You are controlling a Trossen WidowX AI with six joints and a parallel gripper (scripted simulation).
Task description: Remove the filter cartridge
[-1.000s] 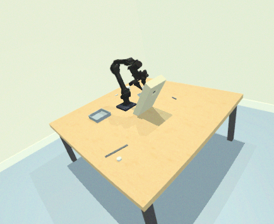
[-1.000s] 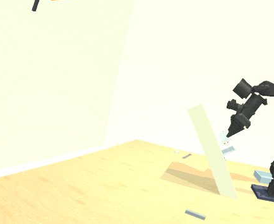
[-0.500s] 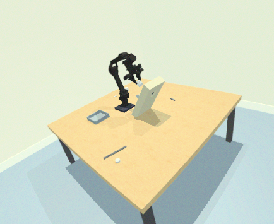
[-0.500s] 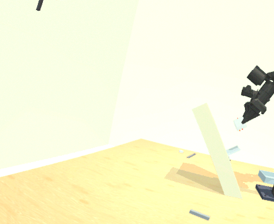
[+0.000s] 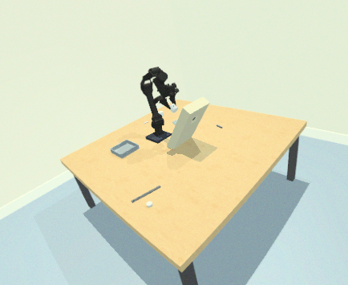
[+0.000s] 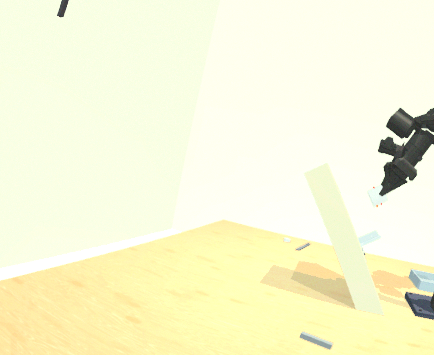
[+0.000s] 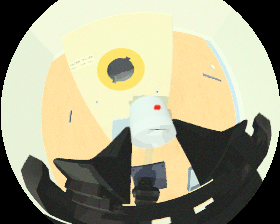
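Right now my gripper tip is 290 mm to the left of the grey-blue tray, 280 mm past it and 260 mm above it. Round my gripper tip: short grey bar: 340 mm to the left, 270 mm below, 40 mm ahead; cream service panel: 120 mm below, 60 mm ahead, 40 mm to the left; round white filter cartridge: right at my gripper tip.
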